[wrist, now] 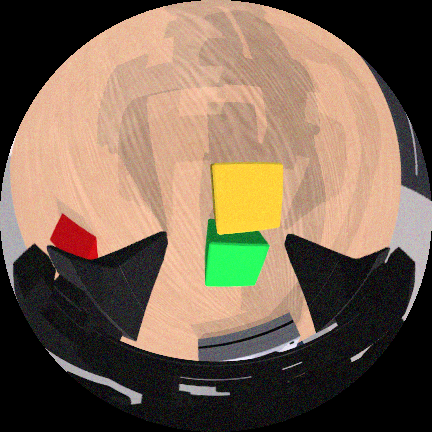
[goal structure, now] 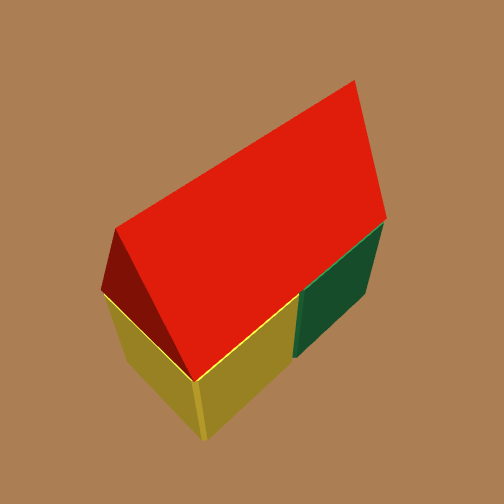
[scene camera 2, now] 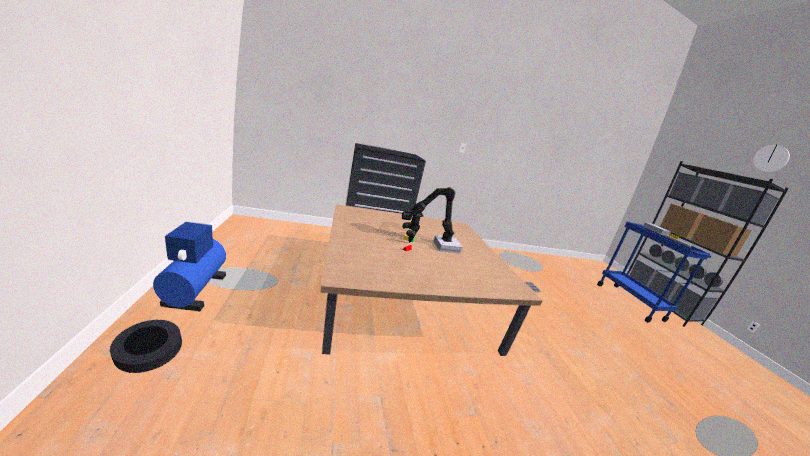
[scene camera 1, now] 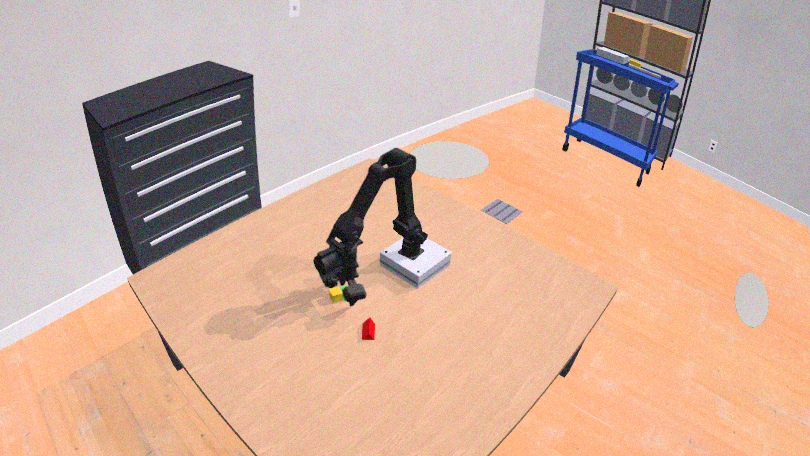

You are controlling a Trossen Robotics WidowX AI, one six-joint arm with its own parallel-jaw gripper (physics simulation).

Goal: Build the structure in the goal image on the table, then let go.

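Frame: origin at the arm's base, x ahead, y left, z up, level; millimetres.
Seen in the pictures: gripper, fingertip midpoint: (wrist: 228,239) (scene camera 2: 410,240); arm's base, link origin: (scene camera 2: 446,240) (scene camera 1: 411,251).
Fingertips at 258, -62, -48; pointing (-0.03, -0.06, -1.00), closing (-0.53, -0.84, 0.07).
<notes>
Pixels of each thing's middle, then the offset from my fingertips to it, as dx, dy, dz. Level surfaces: height alone.
- yellow block, body centre: (wrist: 242,191) (scene camera 1: 335,294) (scene camera 2: 406,237) +28, -22, +9
- green block, body centre: (wrist: 231,251) (scene camera 2: 411,239) -4, +2, +9
- red wedge-like block, body centre: (wrist: 73,237) (scene camera 1: 367,329) (scene camera 2: 406,248) +78, +140, +0
- wooden table, surface height: dz -8
A yellow block (scene camera 1: 336,293) (scene camera 2: 406,237) (wrist: 248,197) and a green block (scene camera 1: 344,290) (scene camera 2: 412,240) (wrist: 234,265) are on the table close together. In the wrist view the yellow block overlaps the green one's far edge; whether they touch is unclear. My gripper (scene camera 1: 343,295) (wrist: 228,239) is open and low over these two blocks. In the wrist view the green block shows between the spread fingers, with a gap on each side. In scene camera 1 a finger partly hides the green block. A red wedge-like block (scene camera 1: 368,329) (scene camera 2: 408,248) (wrist: 75,238) lies apart, beyond the left finger in the wrist view.
The arm's light base plate (scene camera 1: 416,261) (scene camera 2: 447,244) stands on the wooden table (scene camera 1: 430,362) (scene camera 2: 385,271). A dark drawer cabinet (scene camera 1: 187,169) (scene camera 2: 385,176) stands behind the table. A blue cart (scene camera 1: 609,144) stands on the floor by the shelves.
</notes>
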